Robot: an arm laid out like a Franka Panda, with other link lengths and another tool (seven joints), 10 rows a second.
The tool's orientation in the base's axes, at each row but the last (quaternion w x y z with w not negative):
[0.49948 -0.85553 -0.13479 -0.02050]
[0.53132 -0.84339 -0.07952 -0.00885]
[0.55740 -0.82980 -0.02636 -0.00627]
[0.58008 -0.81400 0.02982 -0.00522]
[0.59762 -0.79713 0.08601 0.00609]
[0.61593 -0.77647 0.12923 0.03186]
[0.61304 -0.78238 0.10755 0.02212]
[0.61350 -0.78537 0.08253 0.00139]
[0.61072 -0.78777 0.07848 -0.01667]
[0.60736 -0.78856 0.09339 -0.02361]
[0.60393 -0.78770 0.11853 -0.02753]
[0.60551 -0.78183 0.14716 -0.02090]
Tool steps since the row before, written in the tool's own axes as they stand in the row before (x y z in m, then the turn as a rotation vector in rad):
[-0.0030 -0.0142 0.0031 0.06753 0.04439 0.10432]
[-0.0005 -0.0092 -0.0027 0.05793 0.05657 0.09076]
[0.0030 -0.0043 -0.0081 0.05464 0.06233 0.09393]
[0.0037 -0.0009 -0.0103 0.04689 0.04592 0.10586]
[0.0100 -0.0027 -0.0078 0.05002 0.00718 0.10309]
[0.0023 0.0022 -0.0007 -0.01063 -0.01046 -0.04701]
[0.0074 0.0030 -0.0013 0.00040 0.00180 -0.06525]
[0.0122 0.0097 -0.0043 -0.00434 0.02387 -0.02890]
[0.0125 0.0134 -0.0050 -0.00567 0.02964 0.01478]
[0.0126 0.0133 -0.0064 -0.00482 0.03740 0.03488]
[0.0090 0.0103 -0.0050 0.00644 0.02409 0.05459]
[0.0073 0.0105 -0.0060 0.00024 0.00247 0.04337]
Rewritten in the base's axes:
[-0.0068 0.0086 0.0100 0.06578 0.08330 -0.07841]
[-0.0016 0.0014 0.0094 0.05899 0.06478 -0.08436]
[0.0029 -0.0058 0.0072 0.05594 0.06542 -0.09102]
[0.0033 -0.0096 0.0041 0.04941 0.08244 -0.07922]
[0.0095 -0.0080 0.0037 0.05784 0.08989 -0.04191]
[0.0016 -0.0015 -0.0024 -0.01290 -0.04146 0.02338]
[0.0065 -0.0030 -0.0038 -0.00631 -0.06336 0.01436]
[0.0103 -0.0080 -0.0095 -0.01028 -0.03288 -0.01540]
[0.0103 -0.0098 -0.0125 -0.00685 0.00783 -0.03195]
[0.0098 -0.0116 -0.0121 -0.00391 0.02495 -0.04473]
[0.0062 -0.0092 -0.0094 0.01274 0.04432 -0.03841]
[0.0036 -0.0099 -0.0095 0.00887 0.04018 -0.01392]

